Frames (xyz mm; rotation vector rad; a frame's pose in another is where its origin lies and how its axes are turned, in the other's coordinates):
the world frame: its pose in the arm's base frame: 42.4 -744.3 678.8 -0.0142 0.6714 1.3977
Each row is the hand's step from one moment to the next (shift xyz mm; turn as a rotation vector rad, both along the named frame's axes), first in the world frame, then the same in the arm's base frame.
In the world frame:
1: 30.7 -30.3 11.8 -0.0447 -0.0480 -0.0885
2: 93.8 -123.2 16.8 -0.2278 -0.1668 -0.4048
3: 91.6 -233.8 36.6 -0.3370 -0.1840 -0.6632
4: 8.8 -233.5 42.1 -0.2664 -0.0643 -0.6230
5: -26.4 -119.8 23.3 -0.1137 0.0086 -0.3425
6: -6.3 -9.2 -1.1 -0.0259 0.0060 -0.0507
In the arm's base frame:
1: 33.1 26.0 -15.2 0.0049 -0.0845 -0.0704
2: 120.5 65.6 -73.6 -0.0256 -0.3969 -0.2922
3: 229.0 48.9 -97.8 -0.1220 -0.5996 -0.4614
4: 229.4 -23.2 -56.7 -0.2118 -0.4961 -0.4150
5: 117.8 -39.0 -14.1 -0.1556 -0.2344 -0.2262
6: 7.7 -8.0 -1.6 -0.0275 -0.0419 -0.0277

